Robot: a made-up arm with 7 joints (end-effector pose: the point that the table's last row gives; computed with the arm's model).
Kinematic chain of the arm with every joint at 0, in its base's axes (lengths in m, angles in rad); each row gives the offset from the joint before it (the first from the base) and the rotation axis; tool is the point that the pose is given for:
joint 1: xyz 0 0 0.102 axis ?
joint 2: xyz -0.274 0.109 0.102 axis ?
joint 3: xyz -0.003 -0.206 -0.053 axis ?
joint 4: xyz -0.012 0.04 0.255 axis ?
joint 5: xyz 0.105 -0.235 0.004 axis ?
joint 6: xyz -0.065 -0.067 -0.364 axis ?
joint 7: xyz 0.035 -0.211 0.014 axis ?
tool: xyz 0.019 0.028 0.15
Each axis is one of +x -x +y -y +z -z.
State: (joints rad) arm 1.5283 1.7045 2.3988 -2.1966 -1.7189 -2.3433 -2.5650
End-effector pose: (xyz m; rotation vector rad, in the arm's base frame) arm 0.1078 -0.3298 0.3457 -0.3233 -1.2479 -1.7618
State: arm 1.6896 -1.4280 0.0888 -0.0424 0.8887 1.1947 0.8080
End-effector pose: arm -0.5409 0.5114 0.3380 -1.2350 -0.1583 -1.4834
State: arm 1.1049 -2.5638 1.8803 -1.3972 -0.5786 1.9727 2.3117
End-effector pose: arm -0.3658 0.5149 0.5097 -0.2828 0.3857 -1.8314
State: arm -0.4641 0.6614 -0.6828 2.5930 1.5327 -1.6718 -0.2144
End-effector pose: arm -0.3609 0.3278 0.3581 0.7305 -0.1668 -1.0360
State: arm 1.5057 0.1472 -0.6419 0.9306 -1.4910 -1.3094 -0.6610
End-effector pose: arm -0.1180 -0.3502 0.1761 -0.0856 -1.9079 -1.9186
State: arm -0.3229 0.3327 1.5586 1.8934 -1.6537 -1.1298 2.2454
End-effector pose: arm 0.0807 0.1479 -0.3138 0.1347 2.2012 0.0838
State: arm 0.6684 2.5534 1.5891 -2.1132 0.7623 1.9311 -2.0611
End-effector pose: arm -0.2769 -0.1205 0.0208 0.7176 1.4263 -0.4762
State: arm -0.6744 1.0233 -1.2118 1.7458 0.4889 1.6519 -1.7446
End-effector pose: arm -0.0305 0.4093 0.5056 -0.5317 -0.2411 1.2161
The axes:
joint 1: +x
joint 2: -x
joint 3: +y
joint 4: +z
joint 5: +y
joint 6: +x
joint 7: +y

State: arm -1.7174 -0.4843 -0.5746 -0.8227 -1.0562 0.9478 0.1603
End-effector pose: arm -0.3803 -0.2489 0.7961 -0.4893 -1.3626 0.8972
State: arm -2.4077 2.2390 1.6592 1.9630 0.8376 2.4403 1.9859
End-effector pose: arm -0.3954 0.2043 -0.2917 0.8616 -0.2373 -0.5808
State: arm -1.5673 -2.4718 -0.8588 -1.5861 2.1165 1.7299 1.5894
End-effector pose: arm -0.7862 0.2403 0.2152 -1.5233 0.3216 -0.8348
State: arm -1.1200 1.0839 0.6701 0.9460 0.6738 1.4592 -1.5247
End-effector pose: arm -0.2597 0.4339 0.6756 -1.4282 -0.5241 -0.6673
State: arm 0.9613 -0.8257 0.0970 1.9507 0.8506 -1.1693 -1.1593
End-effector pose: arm 0.0496 -0.1705 0.0422 0.1888 -2.8089 1.0500
